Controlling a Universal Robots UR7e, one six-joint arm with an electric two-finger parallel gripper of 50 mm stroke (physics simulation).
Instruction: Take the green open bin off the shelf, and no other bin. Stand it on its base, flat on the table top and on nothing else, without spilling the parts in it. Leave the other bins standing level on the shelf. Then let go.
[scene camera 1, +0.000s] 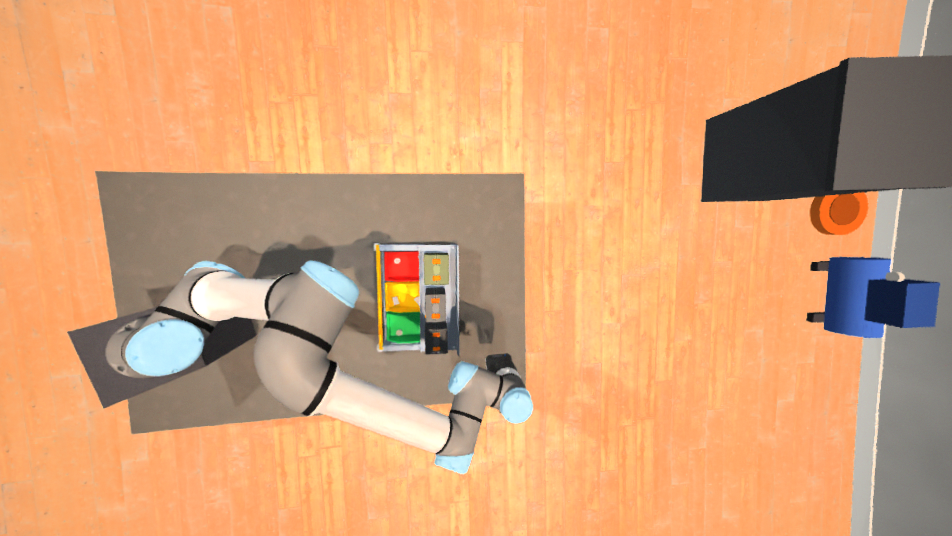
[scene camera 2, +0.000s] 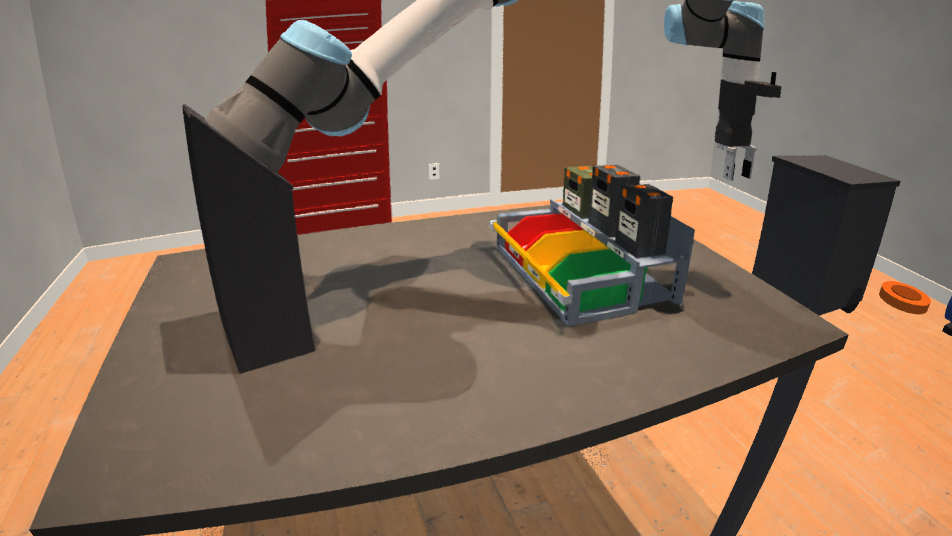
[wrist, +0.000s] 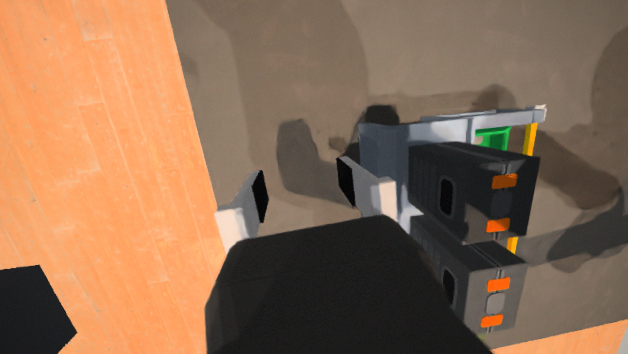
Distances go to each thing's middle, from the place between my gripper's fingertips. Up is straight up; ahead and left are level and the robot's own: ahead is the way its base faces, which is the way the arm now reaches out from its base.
Scene:
I see the green open bin (scene camera 2: 595, 263) 30 cm behind my hand, 1 cm to the right of it and 22 cm below it. From my hand the other things lie so: yellow bin (scene camera 2: 550, 250) (33 cm behind, 10 cm to the left, 22 cm below); then red bin (scene camera 2: 528, 231) (35 cm behind, 20 cm to the left, 22 cm below).

